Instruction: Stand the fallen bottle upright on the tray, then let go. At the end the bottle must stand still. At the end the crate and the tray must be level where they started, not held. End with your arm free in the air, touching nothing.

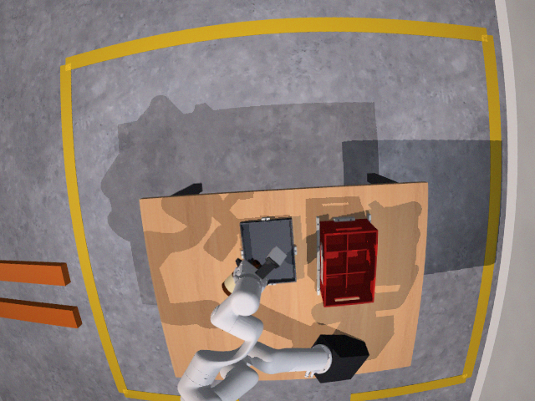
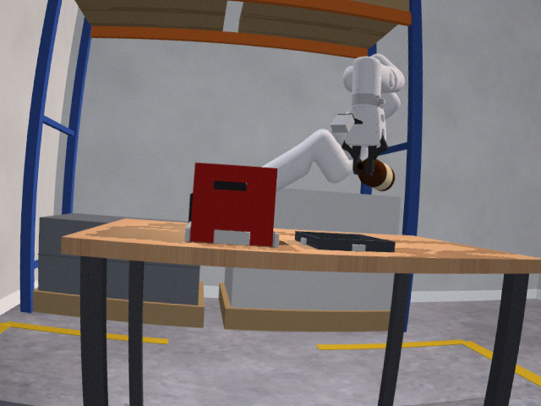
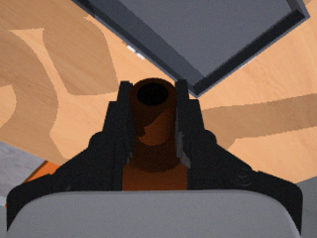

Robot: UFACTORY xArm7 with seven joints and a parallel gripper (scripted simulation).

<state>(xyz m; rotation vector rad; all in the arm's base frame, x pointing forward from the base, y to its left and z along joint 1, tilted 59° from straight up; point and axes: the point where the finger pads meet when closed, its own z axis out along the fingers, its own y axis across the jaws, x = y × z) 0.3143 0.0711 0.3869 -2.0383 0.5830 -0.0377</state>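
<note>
Now: hand 5 cm past the brown bottle, 2 cm to the right of it and 1 cm above it. The rest, counted from my hand: dark grey tray: 19 cm below, 4 cm to the right; then red crate: 32 cm to the right, 12 cm below, 7 cm ahead.
</note>
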